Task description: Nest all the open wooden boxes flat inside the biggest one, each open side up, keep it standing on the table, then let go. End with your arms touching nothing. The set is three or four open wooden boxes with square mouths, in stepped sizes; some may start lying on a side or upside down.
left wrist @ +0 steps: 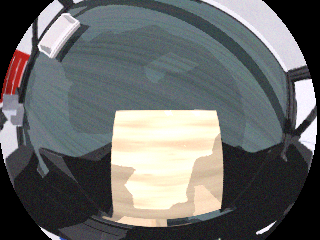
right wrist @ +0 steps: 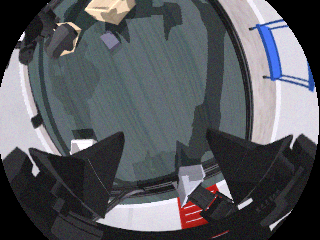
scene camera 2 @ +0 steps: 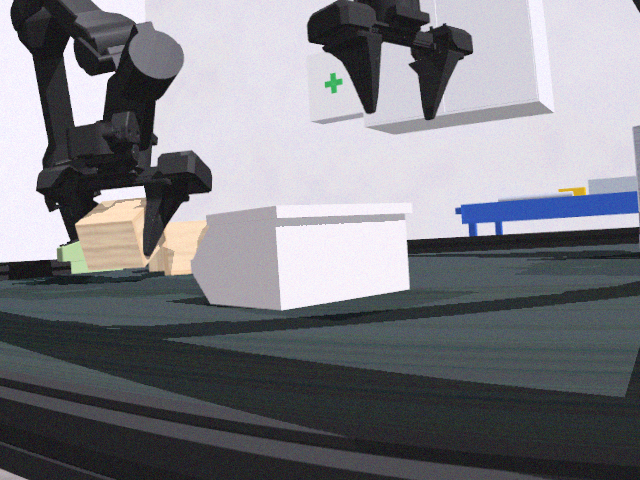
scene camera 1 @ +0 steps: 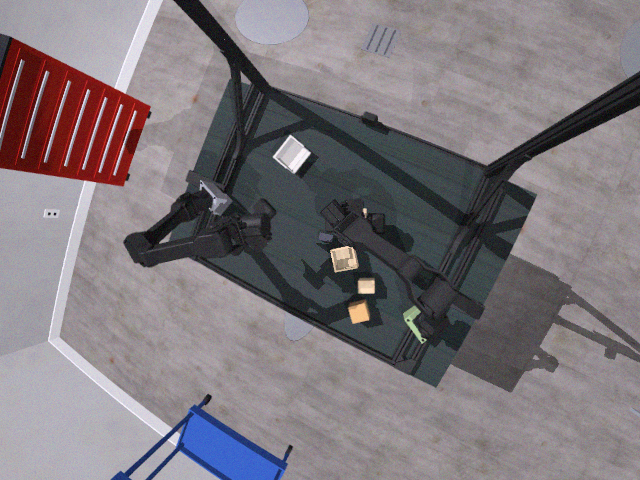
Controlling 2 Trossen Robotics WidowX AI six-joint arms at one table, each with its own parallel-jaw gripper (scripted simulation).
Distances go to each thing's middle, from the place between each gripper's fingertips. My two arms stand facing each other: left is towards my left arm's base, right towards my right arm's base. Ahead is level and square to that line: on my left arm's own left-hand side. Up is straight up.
My left hand is 32 cm to the left of the white bin (scene camera 2: 280, 257), 10 cm past it and 3 cm above it.
The white bin is 26 cm behind my right hand, 16 cm below it and 7 cm to the right of it.
